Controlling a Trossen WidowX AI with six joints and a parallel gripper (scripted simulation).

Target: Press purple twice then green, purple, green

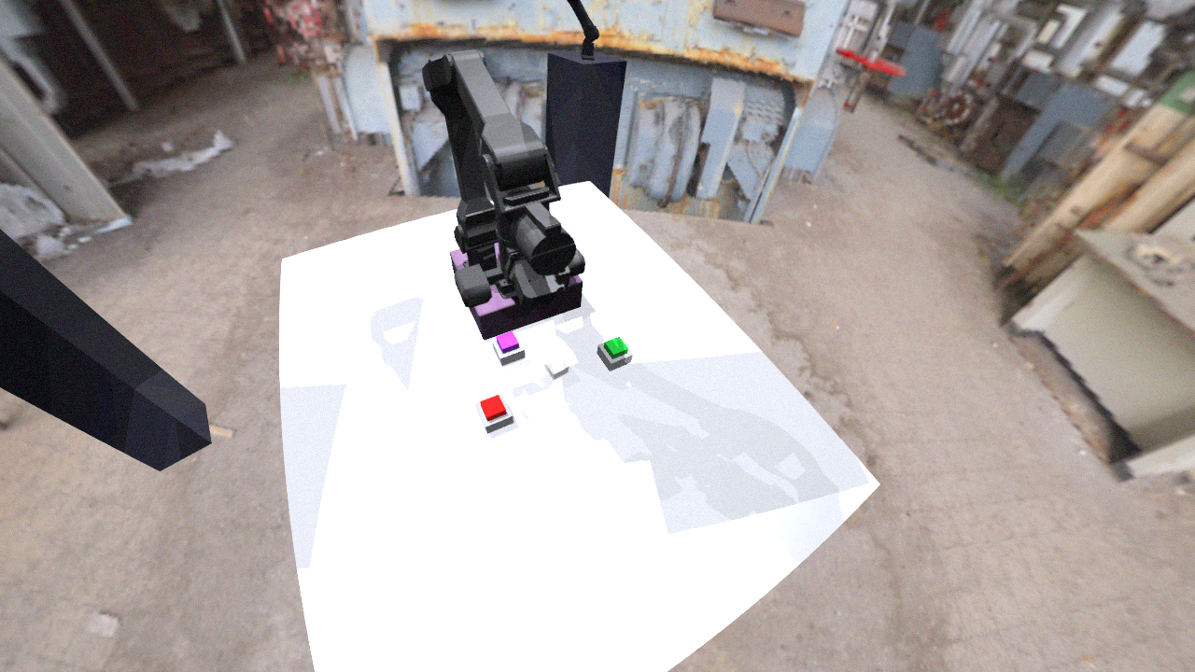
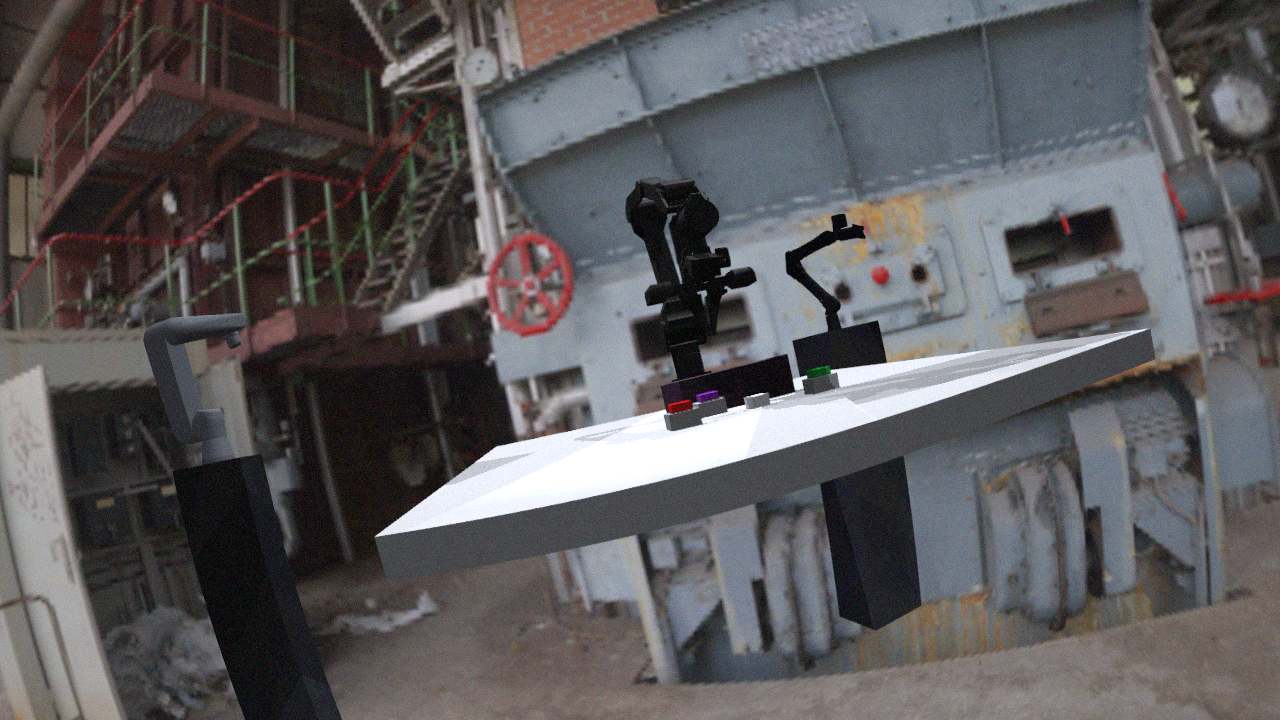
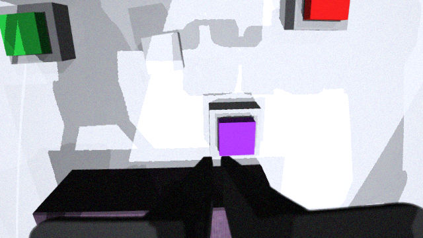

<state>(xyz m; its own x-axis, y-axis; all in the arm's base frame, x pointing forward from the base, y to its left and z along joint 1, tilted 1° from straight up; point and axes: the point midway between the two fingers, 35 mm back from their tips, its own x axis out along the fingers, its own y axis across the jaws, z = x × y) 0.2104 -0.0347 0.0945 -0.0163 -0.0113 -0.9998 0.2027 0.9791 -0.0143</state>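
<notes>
My gripper tip is now 3 cm past the purple button, 2 cm to the left of it and 10 cm above it. The rest, counted from my gripper tip: green button: 9 cm ahead, 13 cm to the left, 10 cm below; then white block: 5 cm ahead, 3 cm to the left, 12 cm below; then red button: 7 cm ahead, 11 cm to the right, 10 cm below.
</notes>
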